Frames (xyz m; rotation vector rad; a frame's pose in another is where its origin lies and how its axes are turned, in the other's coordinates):
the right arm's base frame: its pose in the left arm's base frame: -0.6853 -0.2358 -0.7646 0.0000 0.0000 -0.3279
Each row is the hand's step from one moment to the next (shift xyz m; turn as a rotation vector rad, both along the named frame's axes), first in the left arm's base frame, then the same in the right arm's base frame.
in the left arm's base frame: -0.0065 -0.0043 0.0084 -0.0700 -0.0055 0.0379
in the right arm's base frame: -0.0048 -0.0062 0.0084 -0.0645 -0.0278 0.0379
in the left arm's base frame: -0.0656 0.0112 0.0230 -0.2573 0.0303 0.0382
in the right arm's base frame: -0.0657 -0.0105 0.0230 -0.2533 -0.0542 0.0382
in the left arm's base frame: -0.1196 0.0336 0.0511 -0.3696 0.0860 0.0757
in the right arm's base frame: -0.1240 -0.0067 0.0511 -0.3776 -0.0376 0.0757
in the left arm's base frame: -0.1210 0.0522 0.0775 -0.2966 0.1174 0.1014
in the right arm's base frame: -0.1314 0.0105 0.0775 -0.3186 0.0156 0.1014
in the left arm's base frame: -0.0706 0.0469 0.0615 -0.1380 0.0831 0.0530
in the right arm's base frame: -0.0819 0.0217 0.0615 -0.1574 0.0342 0.0530
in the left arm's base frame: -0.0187 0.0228 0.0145 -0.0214 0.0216 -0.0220
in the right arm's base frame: -0.0250 0.0156 0.0145 -0.0272 0.0136 -0.0220
